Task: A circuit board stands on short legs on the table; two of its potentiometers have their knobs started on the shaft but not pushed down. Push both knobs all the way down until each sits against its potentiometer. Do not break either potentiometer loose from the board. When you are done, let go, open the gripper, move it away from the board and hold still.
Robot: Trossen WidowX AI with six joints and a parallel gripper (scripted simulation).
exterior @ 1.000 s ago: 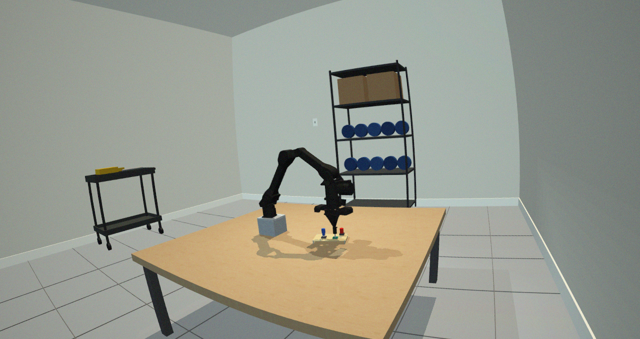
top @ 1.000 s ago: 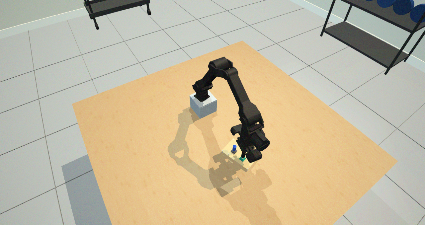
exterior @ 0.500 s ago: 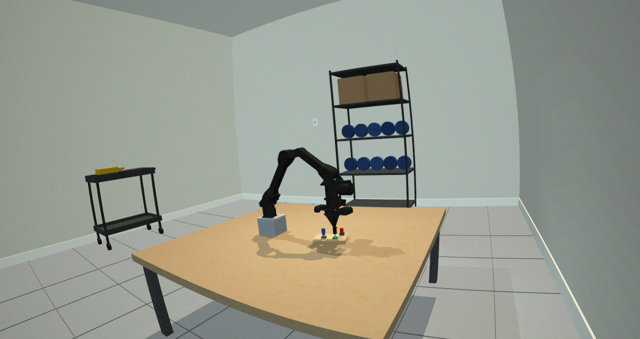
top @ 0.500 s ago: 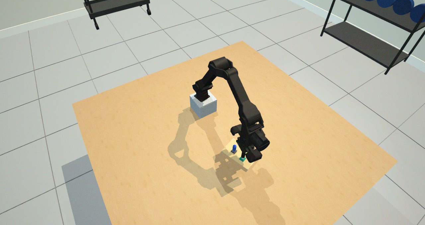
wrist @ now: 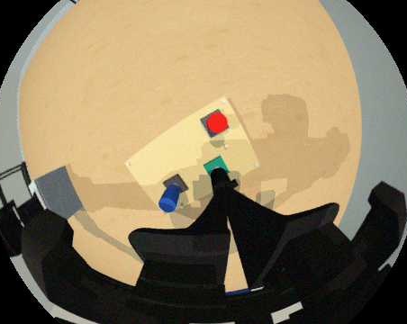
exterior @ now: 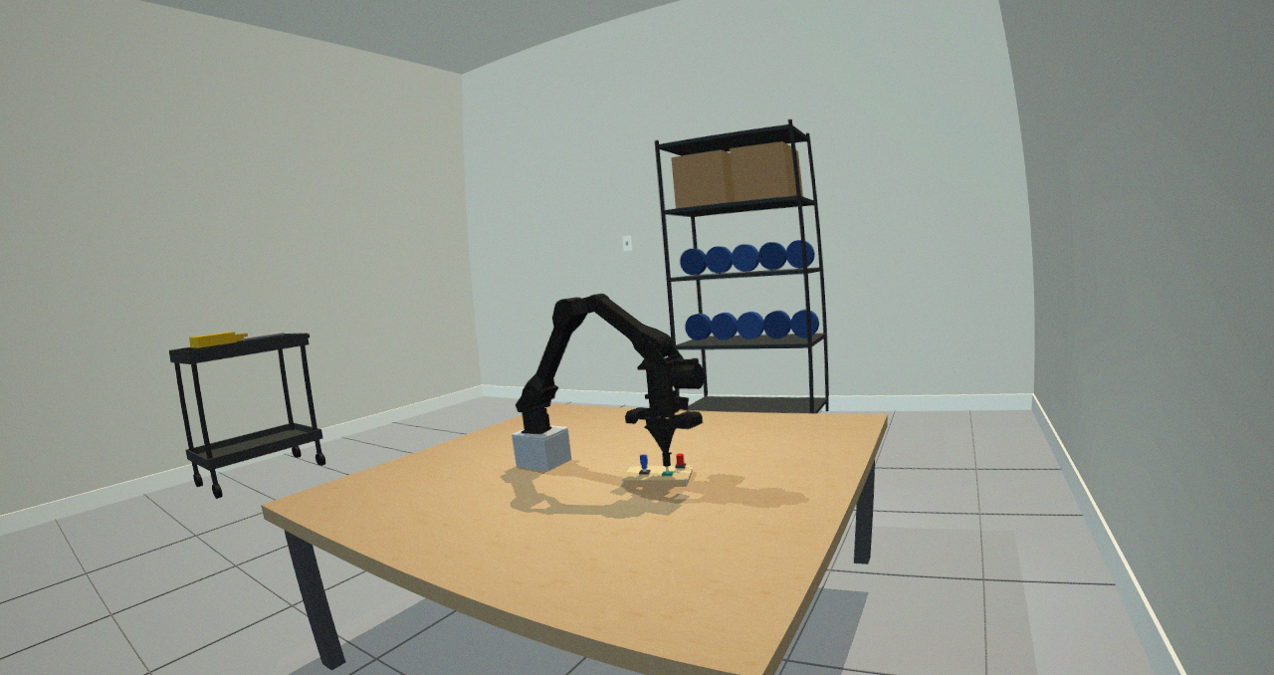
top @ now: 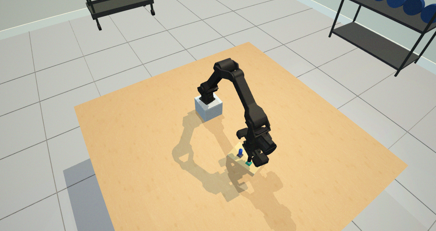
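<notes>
My gripper tip is 6 cm past the blue knob and 3 cm above it.
</notes>
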